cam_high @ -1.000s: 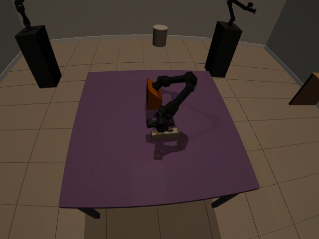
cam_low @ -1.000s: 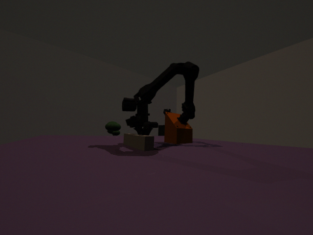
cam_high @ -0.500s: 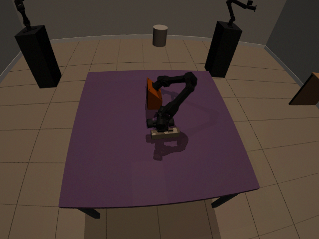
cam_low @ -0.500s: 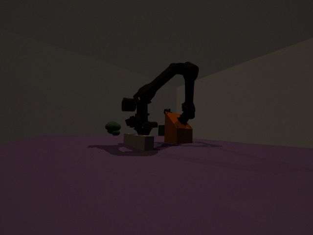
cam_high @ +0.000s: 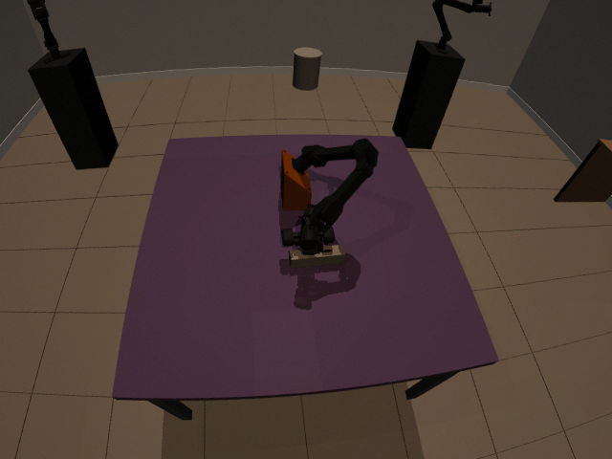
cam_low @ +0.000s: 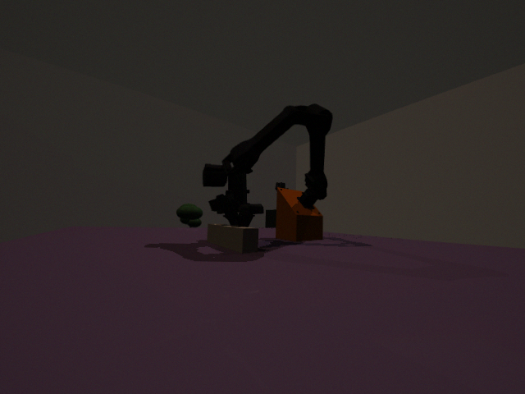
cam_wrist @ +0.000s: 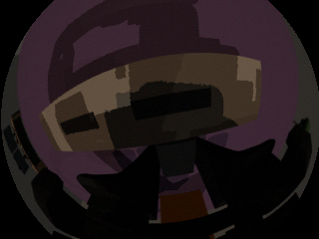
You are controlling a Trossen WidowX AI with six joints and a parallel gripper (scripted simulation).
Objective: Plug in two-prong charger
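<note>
Right now my gripper tip is 20 mm short of the dark two-prong charger and 10 mm below it.
</note>
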